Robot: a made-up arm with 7 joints. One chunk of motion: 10 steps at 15 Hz.
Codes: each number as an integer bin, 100 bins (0 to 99) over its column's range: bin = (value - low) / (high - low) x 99, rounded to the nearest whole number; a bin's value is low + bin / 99 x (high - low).
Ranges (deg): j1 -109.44..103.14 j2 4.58..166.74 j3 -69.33..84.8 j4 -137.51..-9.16 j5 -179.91..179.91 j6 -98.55..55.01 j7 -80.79..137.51
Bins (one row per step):
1: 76 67 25 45 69 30 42
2: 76 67 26 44 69 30 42
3: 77 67 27 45 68 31 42
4: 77 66 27 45 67 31 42
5: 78 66 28 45 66 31 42
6: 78 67 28 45 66 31 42
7: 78 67 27 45 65 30 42
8: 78 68 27 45 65 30 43
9: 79 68 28 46 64 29 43
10: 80 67 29 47 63 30 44
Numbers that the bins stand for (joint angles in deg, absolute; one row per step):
1: 53.75 114.32 -30.41 -79.17 70.87 -52.02 11.82
2: 53.75 114.32 -28.85 -80.47 70.87 -52.02 11.82
3: 55.90 114.32 -27.29 -79.17 67.24 -50.47 11.82
4: 55.90 112.69 -27.29 -79.17 63.60 -50.47 11.82
5: 58.05 112.69 -25.74 -79.17 59.97 -50.47 11.82
6: 58.05 114.32 -25.74 -79.17 59.97 -50.47 11.82
7: 58.05 114.32 -27.29 -79.17 56.34 -52.02 11.82
8: 58.05 115.96 -27.29 -79.17 56.34 -52.02 14.03
9: 60.19 115.96 -25.74 -77.87 52.70 -53.57 14.03
10: 62.34 114.32 -24.18 -76.58 49.07 -52.02 16.23

